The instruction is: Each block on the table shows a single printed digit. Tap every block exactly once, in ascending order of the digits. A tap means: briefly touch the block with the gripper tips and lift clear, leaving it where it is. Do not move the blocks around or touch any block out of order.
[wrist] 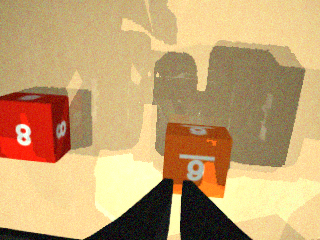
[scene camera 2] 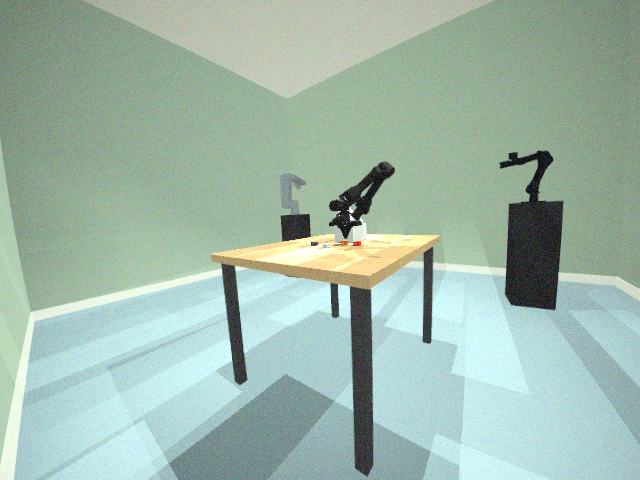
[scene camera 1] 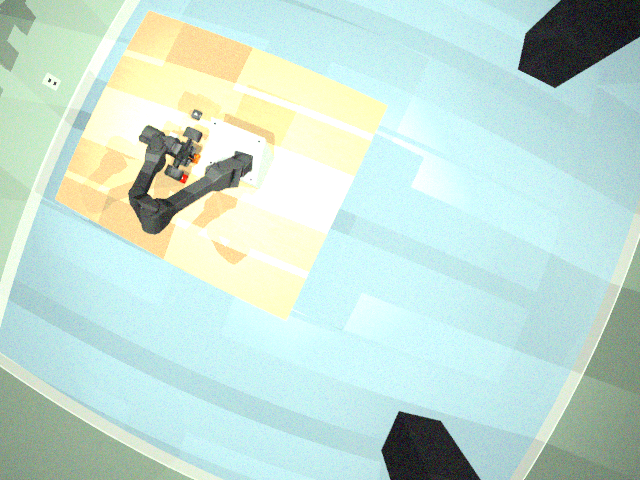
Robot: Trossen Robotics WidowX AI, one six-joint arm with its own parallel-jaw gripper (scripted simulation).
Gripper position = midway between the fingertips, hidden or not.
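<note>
Shut and holding nothing, the gripper point(scene camera 1: 192, 159) can also be found in the wrist view, as the gripper point(wrist: 177, 188). The scene has an orange block point(wrist: 198, 153) in it too.
</note>
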